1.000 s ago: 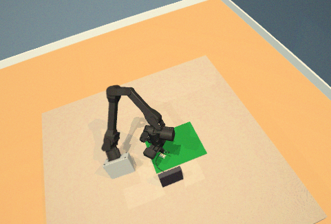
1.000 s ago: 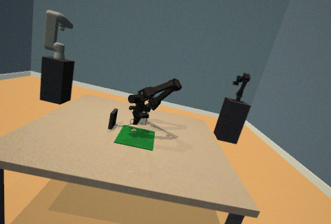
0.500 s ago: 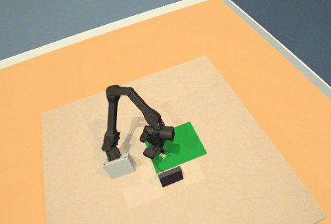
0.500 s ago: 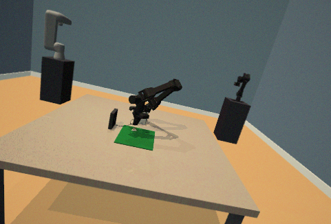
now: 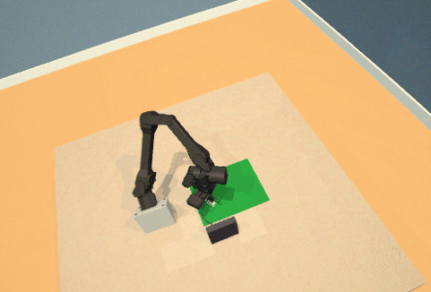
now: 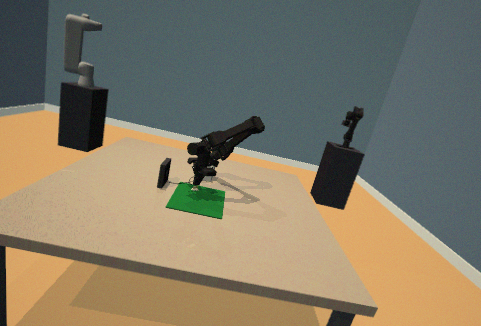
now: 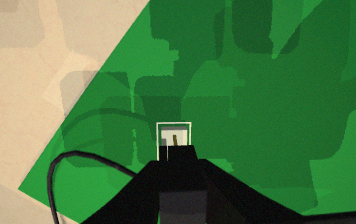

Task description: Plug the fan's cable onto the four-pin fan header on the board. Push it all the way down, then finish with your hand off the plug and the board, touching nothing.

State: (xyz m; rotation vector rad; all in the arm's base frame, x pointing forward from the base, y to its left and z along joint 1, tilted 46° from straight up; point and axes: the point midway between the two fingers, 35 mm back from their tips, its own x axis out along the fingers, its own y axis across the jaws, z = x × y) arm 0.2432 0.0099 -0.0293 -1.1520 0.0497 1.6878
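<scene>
Right now the fan plug is 1 cm to the right of my gripper tip, 1 cm ahead of it and 1 cm above it. Round my gripper tip: four-pin fan header (4 cm below, 1 cm to the right, 1 cm ahead); black fan (17 cm to the right, 1 cm ahead, 1 cm above); green board (9 cm ahead, 6 cm below, 3 cm to the left).
</scene>
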